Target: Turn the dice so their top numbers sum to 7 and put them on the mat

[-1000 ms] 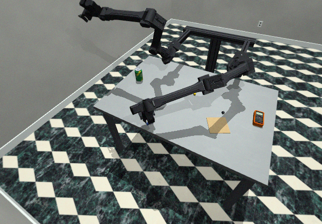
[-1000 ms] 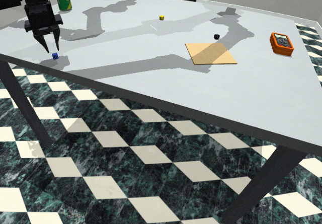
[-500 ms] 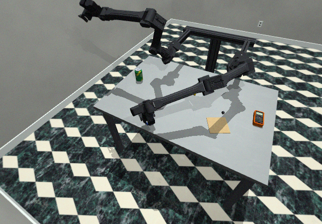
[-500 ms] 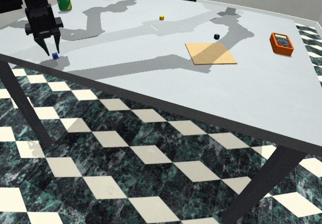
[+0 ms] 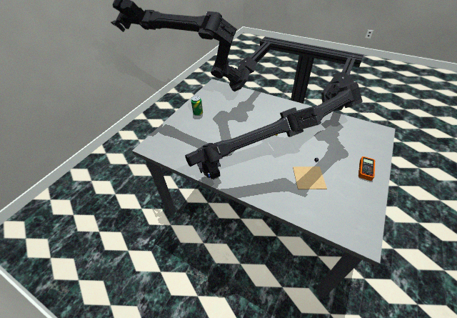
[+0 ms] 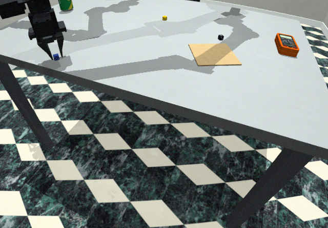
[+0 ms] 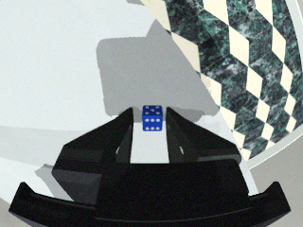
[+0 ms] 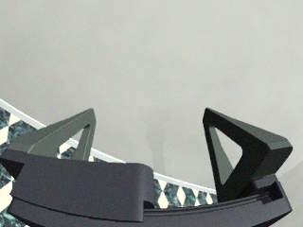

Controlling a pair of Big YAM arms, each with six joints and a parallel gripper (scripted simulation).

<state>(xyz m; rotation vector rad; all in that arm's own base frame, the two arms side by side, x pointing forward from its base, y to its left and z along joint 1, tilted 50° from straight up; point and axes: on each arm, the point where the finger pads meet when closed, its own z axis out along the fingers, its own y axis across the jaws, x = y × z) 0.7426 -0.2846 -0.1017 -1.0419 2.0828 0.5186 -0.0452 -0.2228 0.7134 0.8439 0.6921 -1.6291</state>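
Right now the blue die is 10 mm below my left hand. Also, from my left hand: tan mat 470 mm to the left, 180 mm behind, 10 mm below; then black die 490 mm to the left, 310 mm behind, 10 mm below; then yellow die 430 mm behind, 230 mm to the left, 10 mm below.
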